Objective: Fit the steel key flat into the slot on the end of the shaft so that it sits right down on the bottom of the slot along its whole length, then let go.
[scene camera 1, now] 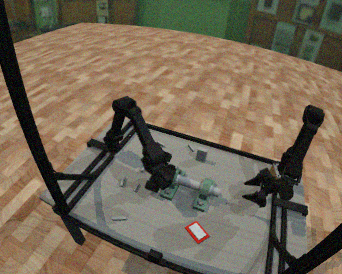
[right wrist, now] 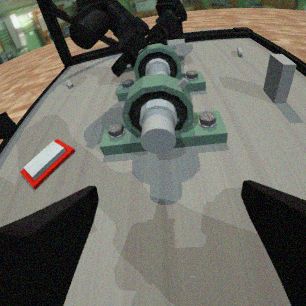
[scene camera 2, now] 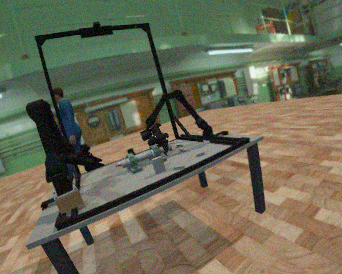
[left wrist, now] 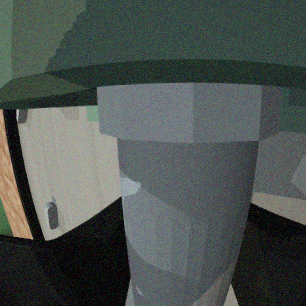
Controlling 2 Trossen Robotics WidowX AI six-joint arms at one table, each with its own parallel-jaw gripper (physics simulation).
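Seen in the pictures: left gripper, fingertip midpoint: [scene camera 2: 166,153]; right gripper, fingertip midpoint: [scene camera 1: 243,189] [right wrist: 170,191] [scene camera 2: 103,162]; left arm's base at its link origin: [scene camera 1: 113,149] [right wrist: 175,36] [scene camera 2: 209,138]; right arm's base at its link origin: [scene camera 2: 64,191].
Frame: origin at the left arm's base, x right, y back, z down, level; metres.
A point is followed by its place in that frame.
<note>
A grey steel shaft [scene camera 1: 190,182] @[x 0.018, y -0.460, z -0.048 m] [scene camera 2: 141,155] @[x -0.005, y -0.468, z -0.045 m] [right wrist: 158,121] @[x -0.010, y -0.584, z -0.050 m] [left wrist: 188,182] lies in two green bearing blocks [scene camera 1: 206,188] @[x 0.027, y -0.539, z -0.067 m] [right wrist: 158,88] @[x -0.010, y -0.549, z -0.072 m] bolted to the table. My left gripper [scene camera 1: 170,178] [scene camera 2: 162,144] is shut on the shaft's left end; in the left wrist view the shaft fills the gap between the black fingers. I cannot make out the slot. Several small steel keys [scene camera 1: 123,181] @[x 0.142, y -0.178, z 0.006 m] [scene camera 1: 137,187] @[x 0.132, y -0.252, z 0.010 m] [scene camera 1: 119,218] @[x 0.313, y -0.286, z 0.010 m] lie loose on the table to the left, apart from both grippers. My right gripper [scene camera 1: 251,189] [scene camera 2: 95,160] [right wrist: 170,191] @[x -0.034, y -0.689, z -0.083 m] is open and empty, facing the shaft's right end.
A grey upright block [scene camera 1: 201,155] @[x -0.198, y -0.424, z -0.026 m] [right wrist: 278,77] @[x -0.200, y -0.443, z -0.031 m] stands behind the shaft. A white pad with a red border [scene camera 1: 197,231] @[x 0.196, y -0.589, z 0.005 m] [right wrist: 45,162] @[x 0.180, y -0.599, z 0.005 m] lies in front. Another key [scene camera 1: 190,148] @[x -0.256, y -0.337, z 0.011 m] lies near the block. A black frame [scene camera 1: 50,176] @[x 0.429, y -0.085, z -0.228 m] edges the table.
</note>
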